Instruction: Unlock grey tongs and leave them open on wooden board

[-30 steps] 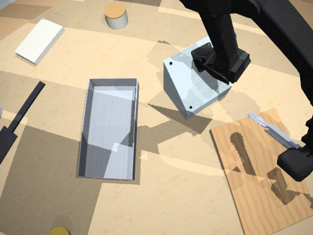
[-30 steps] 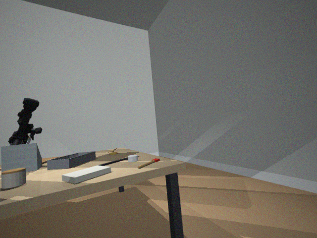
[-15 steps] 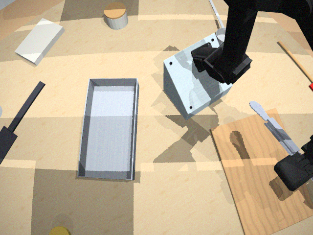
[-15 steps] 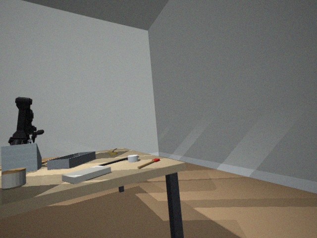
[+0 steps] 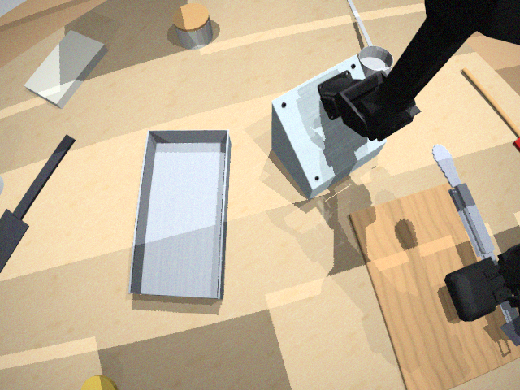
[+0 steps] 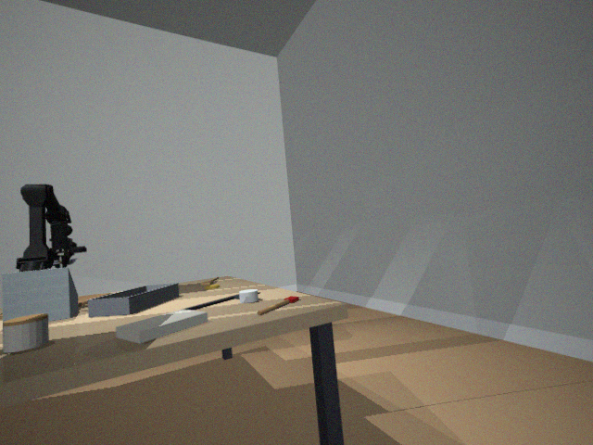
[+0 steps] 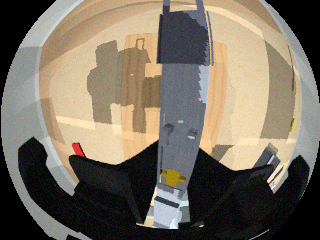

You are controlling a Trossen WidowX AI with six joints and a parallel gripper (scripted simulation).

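The wooden board is 15 cm below my gripper tip. Round my gripper tip: yellow lock piece 4 cm above, 1 cm to the right; red-tipped stick 37 cm behind, 16 cm to the right, 15 cm below; roasting tin 37 cm to the right, 32 cm ahead, 13 cm below.
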